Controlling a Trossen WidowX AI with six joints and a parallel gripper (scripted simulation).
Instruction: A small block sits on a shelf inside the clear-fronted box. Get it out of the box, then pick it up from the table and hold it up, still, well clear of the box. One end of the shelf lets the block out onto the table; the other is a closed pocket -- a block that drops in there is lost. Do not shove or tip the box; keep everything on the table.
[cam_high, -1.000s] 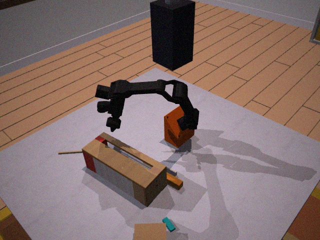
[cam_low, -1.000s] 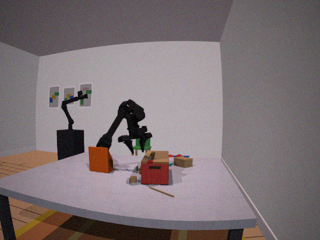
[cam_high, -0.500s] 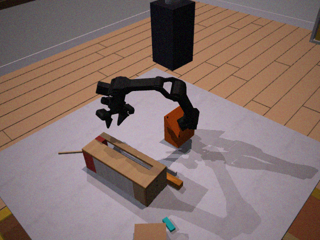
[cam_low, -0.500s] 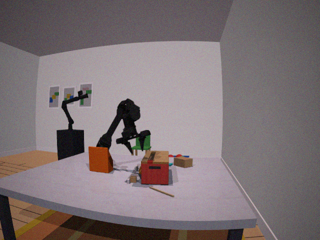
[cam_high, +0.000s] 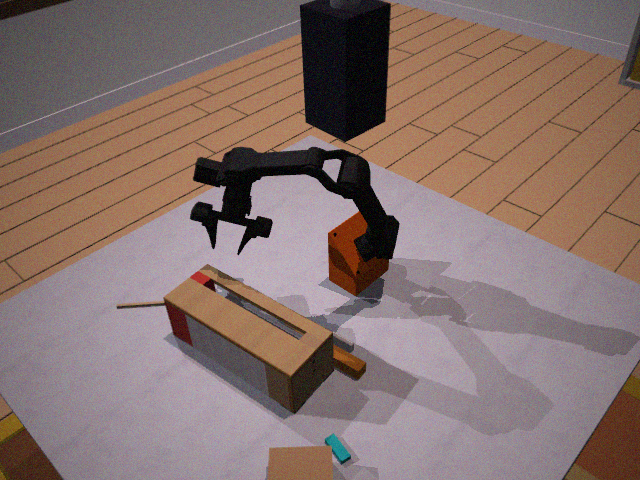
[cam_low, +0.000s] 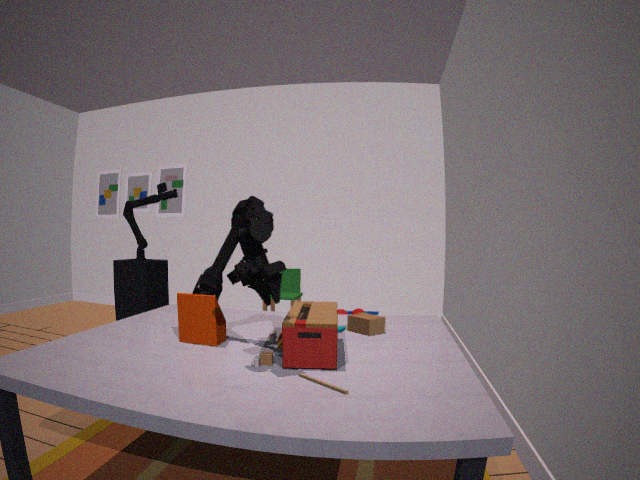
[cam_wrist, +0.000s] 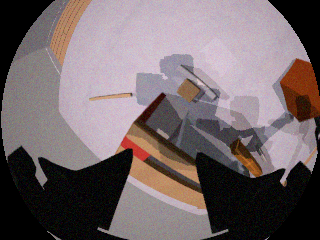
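Now: gripper tip 20 mm past the tan block, 10 mm to the left of it and 150 mm above it. The rest, counted from my gripper tip: wooden box: 40 mm ahead, 160 mm to the left, 110 mm below; orange bar: 50 mm behind, 290 mm to the left, 160 mm below; thin wooden stick: 160 mm ahead, 140 mm to the right, 170 mm below.
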